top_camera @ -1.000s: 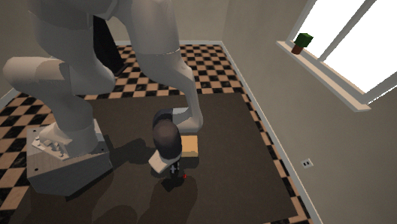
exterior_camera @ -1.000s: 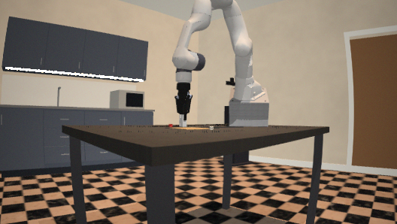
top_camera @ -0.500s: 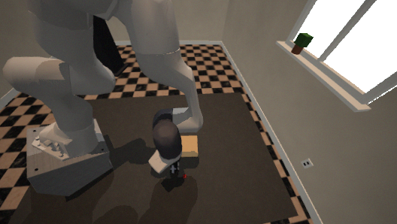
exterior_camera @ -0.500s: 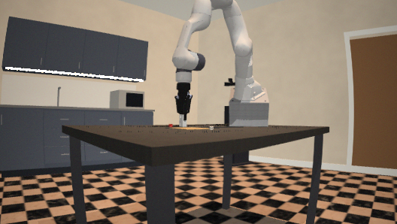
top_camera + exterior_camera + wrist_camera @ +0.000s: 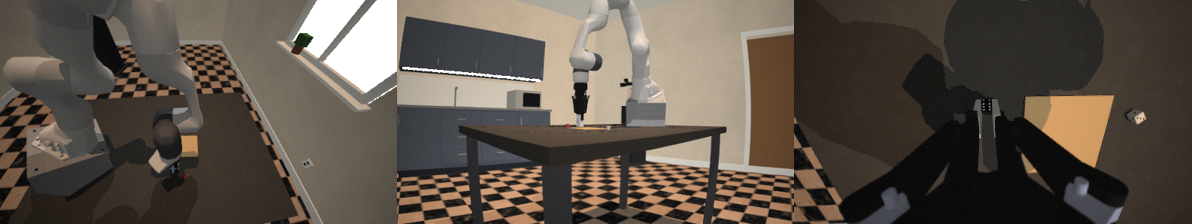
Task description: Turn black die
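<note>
The tan mat lies 14 cm to the left of my hand, 4 cm below it and 3 cm ahead of it. The rest, counted from my hand: white die 24 cm to the left, 3 cm below, 3 cm behind; black die 3 cm below, 1 cm behind; red die 5 cm ahead, 4 cm to the right, 3 cm below.
</note>
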